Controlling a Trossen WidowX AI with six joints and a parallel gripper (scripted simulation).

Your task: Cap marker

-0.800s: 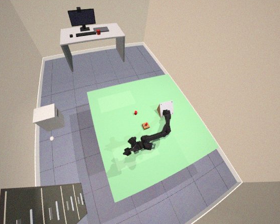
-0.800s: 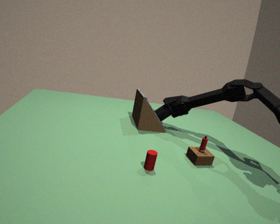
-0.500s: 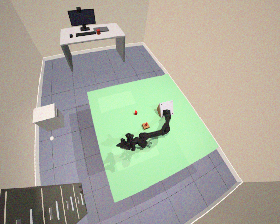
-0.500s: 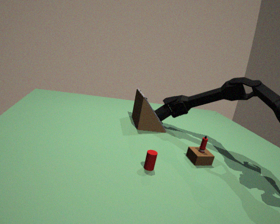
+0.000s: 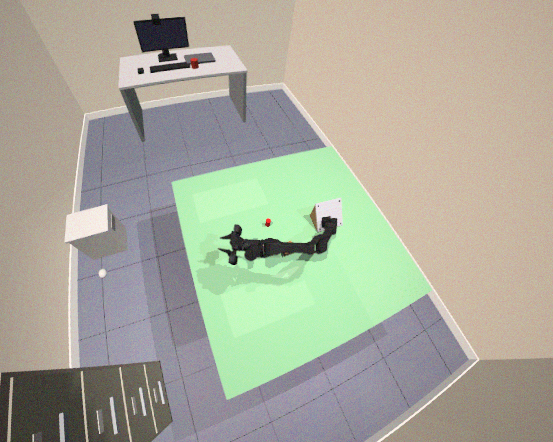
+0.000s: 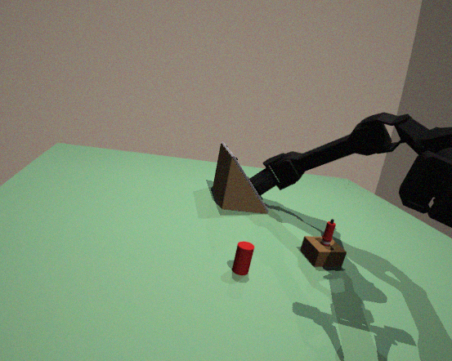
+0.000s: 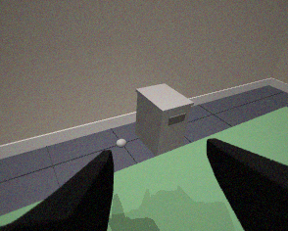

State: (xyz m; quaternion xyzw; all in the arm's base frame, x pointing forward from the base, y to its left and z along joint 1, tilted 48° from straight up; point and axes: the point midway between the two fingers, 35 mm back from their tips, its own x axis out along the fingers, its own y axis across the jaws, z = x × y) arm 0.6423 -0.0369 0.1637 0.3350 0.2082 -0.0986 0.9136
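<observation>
The red cap is 310 mm behind my gripper tip, 170 mm to the right of it and 200 mm below it. The rest, counted from my gripper tip: red marker 380 mm behind, 20 mm to the left, 160 mm below.
</observation>
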